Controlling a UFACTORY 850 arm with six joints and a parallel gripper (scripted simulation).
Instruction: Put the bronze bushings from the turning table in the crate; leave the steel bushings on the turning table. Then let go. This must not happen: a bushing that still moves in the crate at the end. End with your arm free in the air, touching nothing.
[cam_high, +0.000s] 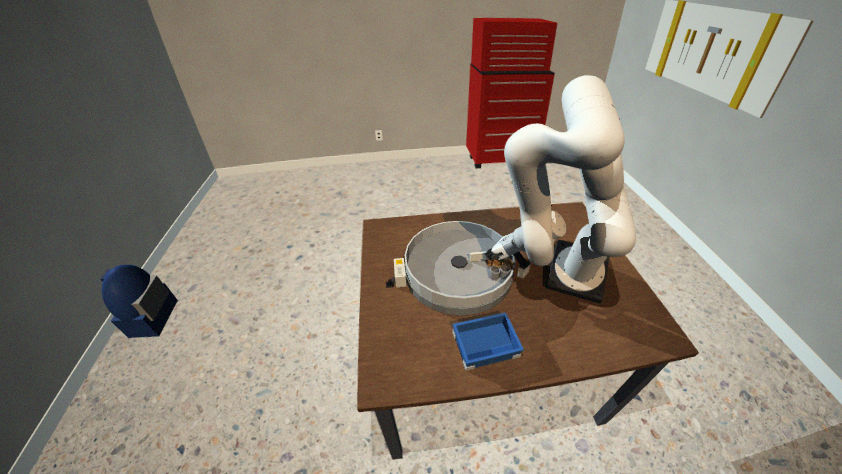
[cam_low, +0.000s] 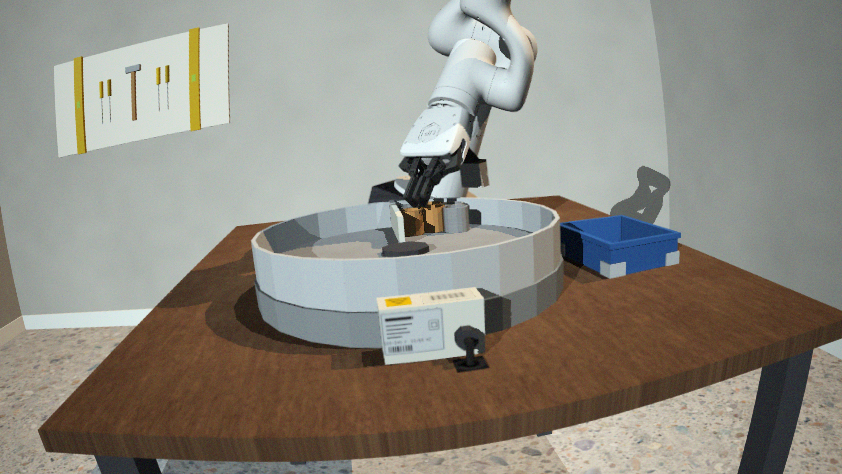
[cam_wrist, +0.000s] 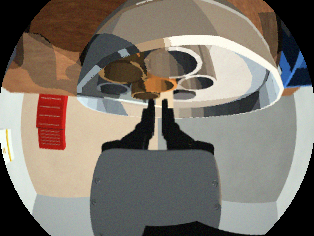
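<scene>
Right now the blue crate is 300 mm to the left of my hand, 100 mm below it and 100 mm ahead of it. Also, from my hand: grey turning table 110 mm ahead, 70 mm below, 40 mm to the right.
</scene>
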